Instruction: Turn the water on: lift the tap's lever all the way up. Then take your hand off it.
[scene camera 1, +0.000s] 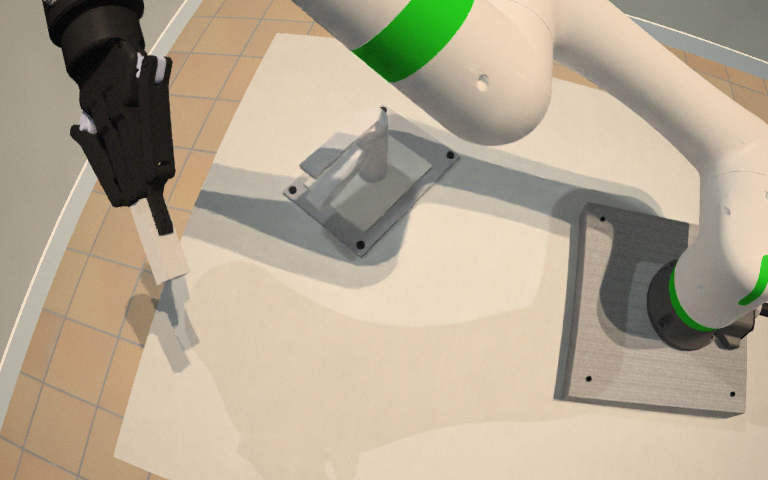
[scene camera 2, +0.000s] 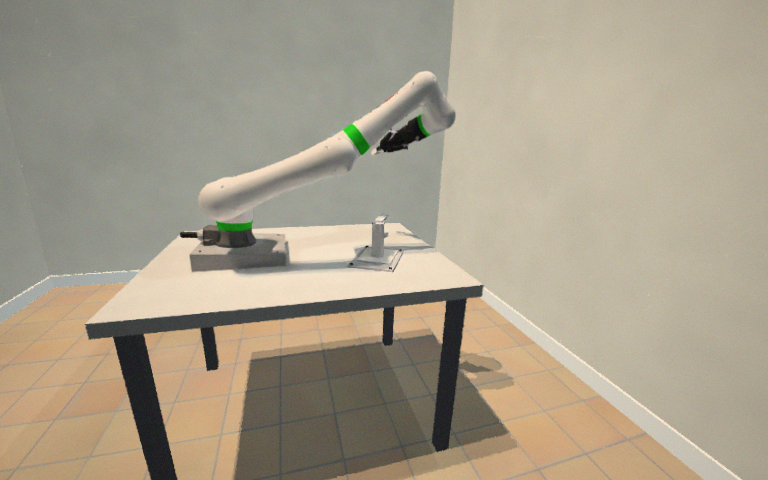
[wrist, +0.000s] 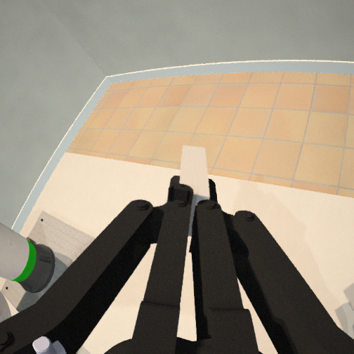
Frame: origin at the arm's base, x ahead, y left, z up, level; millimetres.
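Seen in the pictures: gripper, between the fingertips: (scene camera 1: 174, 278) (scene camera 2: 372, 153); arm's base, origin of its link: (scene camera 1: 685, 305) (scene camera 2: 235, 242).
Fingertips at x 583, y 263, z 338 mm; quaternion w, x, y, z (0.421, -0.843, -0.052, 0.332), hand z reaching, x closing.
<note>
Offsets run from my fingertips to a thing's middle. "spot": to the spot under its first point. Level surfaces: height alone.
The grey tap {spot: dx -50, dy -347, dz -317 mm} (scene camera 1: 374, 161) (scene camera 2: 377, 238) stands upright on a square plate bolted to the table. Its lever {dx -13, dy -312, dz -239 mm} (scene camera 2: 381, 218) sits on top of the post and looks tilted slightly up in scene camera 2; its exact angle is too small to tell. In scene camera 1 the lever and spout are hard to separate. My gripper (scene camera 1: 172, 277) (scene camera 2: 374, 151) (wrist: 191, 163) is shut and empty, its pale fingertips together. It hangs in the air well above the tap, off to its left in scene camera 1, and does not touch the lever.
My arm (scene camera 1: 492, 96) (scene camera 2: 294, 169) reaches over the table {dz -390 mm} (scene camera 1: 453, 373) (scene camera 2: 186, 300) from its base block (scene camera 1: 640, 373) (scene camera 2: 237, 261). A pale grey part (wrist: 347, 305) shows at the wrist view's right edge. Walls (scene camera 2: 594, 141) stand behind the tiled floor (wrist: 230, 115).
</note>
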